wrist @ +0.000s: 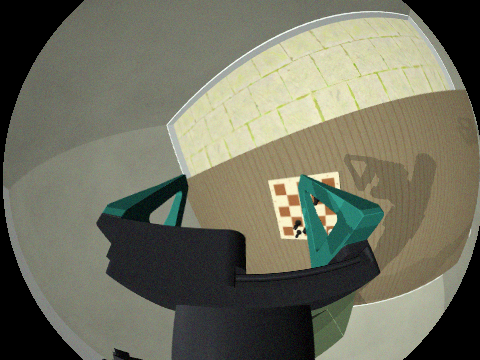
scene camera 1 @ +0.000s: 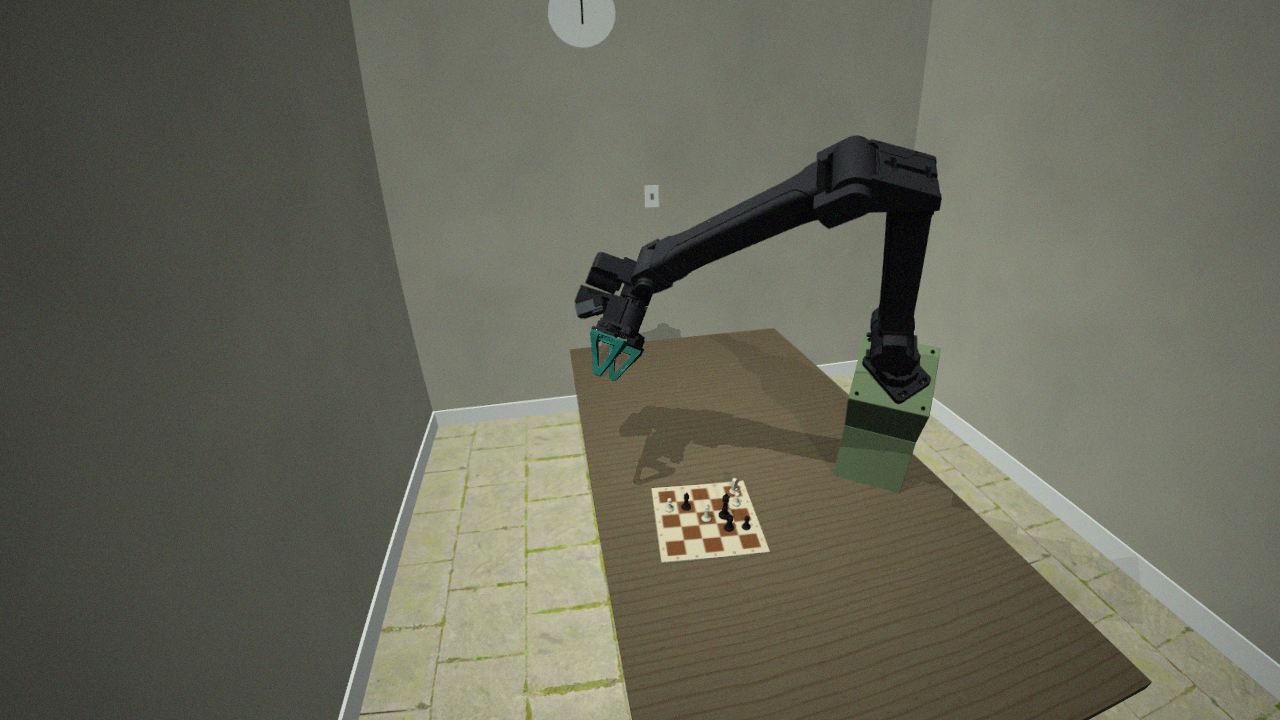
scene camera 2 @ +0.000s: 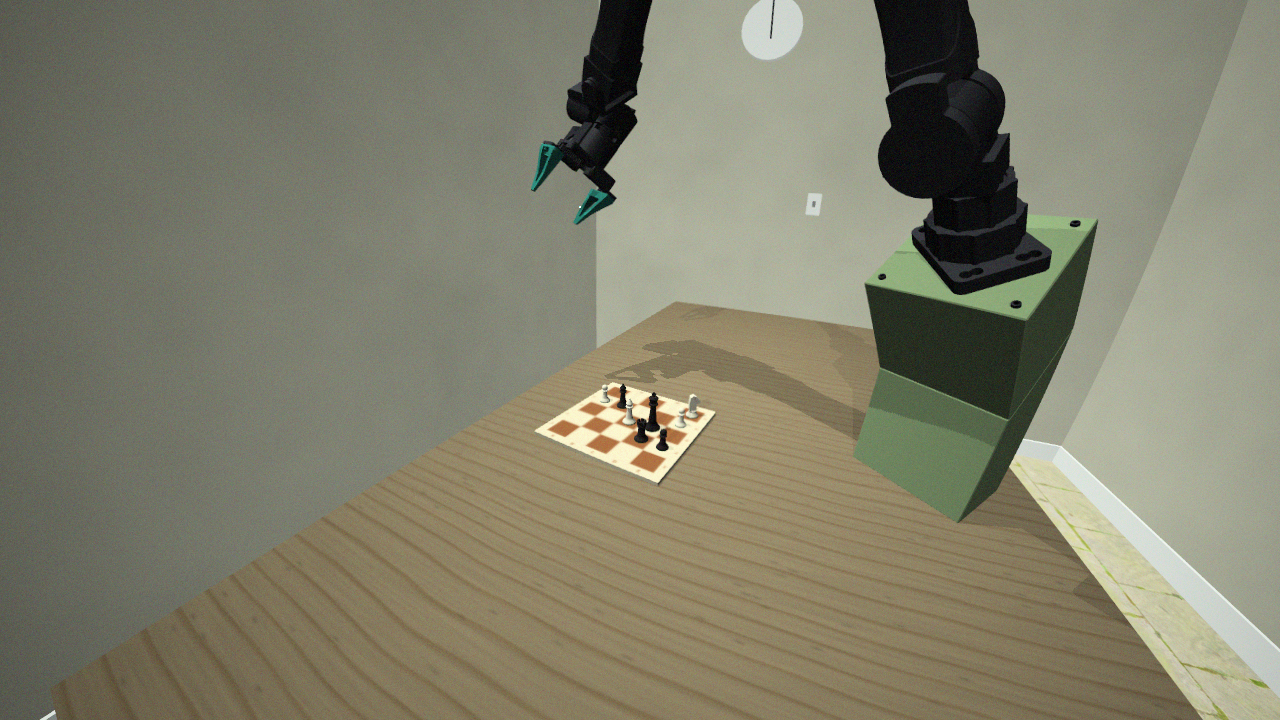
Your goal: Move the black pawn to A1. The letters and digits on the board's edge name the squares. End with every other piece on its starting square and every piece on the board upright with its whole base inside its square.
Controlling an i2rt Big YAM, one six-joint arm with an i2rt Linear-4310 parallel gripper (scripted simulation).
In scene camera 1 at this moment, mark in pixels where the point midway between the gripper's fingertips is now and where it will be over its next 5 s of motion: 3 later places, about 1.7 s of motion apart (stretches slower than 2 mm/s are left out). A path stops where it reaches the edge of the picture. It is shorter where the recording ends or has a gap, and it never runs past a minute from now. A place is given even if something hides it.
My gripper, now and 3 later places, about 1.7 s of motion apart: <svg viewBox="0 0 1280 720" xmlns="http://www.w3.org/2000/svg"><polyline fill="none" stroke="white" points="604,377 752,475 750,496 748,513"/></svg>
